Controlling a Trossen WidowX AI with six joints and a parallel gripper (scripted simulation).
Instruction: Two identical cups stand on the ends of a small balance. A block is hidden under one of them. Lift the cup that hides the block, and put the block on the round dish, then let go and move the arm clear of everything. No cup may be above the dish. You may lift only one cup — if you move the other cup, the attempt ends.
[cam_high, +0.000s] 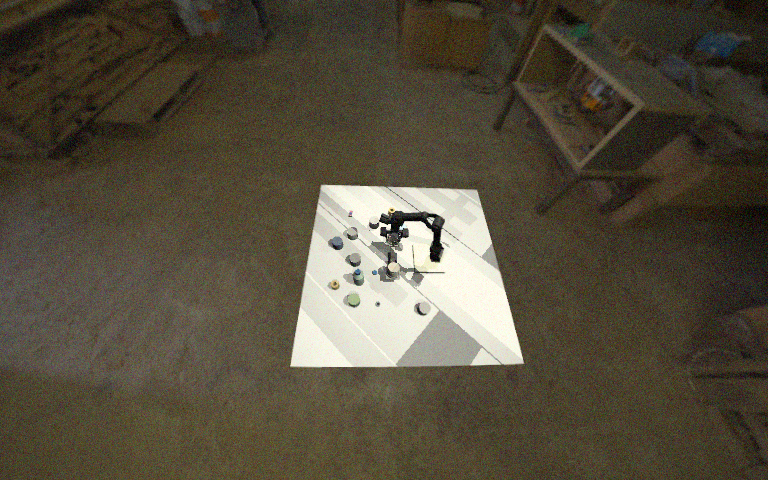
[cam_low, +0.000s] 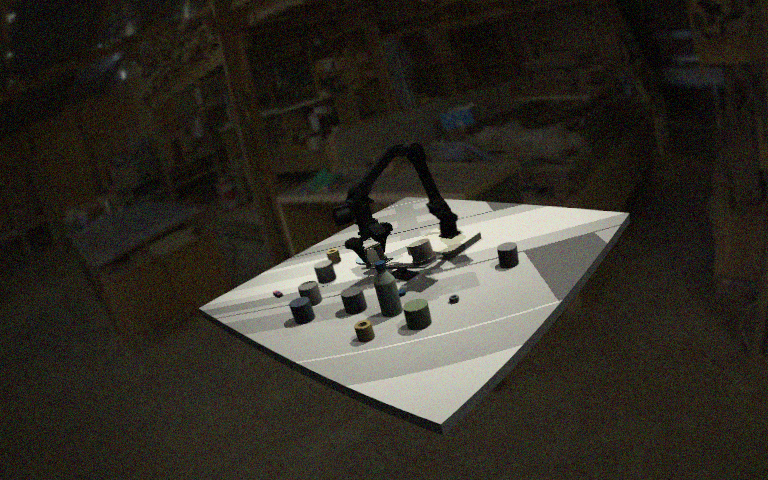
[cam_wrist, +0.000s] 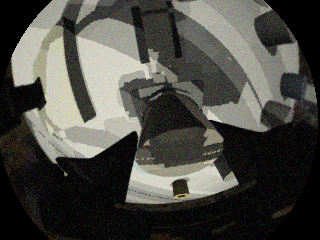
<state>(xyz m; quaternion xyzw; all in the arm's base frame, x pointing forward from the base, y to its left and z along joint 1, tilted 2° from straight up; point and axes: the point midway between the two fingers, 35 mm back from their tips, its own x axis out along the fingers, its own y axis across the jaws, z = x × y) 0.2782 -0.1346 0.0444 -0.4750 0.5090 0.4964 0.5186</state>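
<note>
Right now my gripper tip is 11 cm to the left of the pale blue round dish, 6 cm past it and 4 cm above it. The rest, counted from my gripper tip: tall bottle: 29 cm to the left, 23 cm ahead, 6 cm above; then teal block: 1 cm below; then cup: 2 cm to the right, 1 cm above.
</note>
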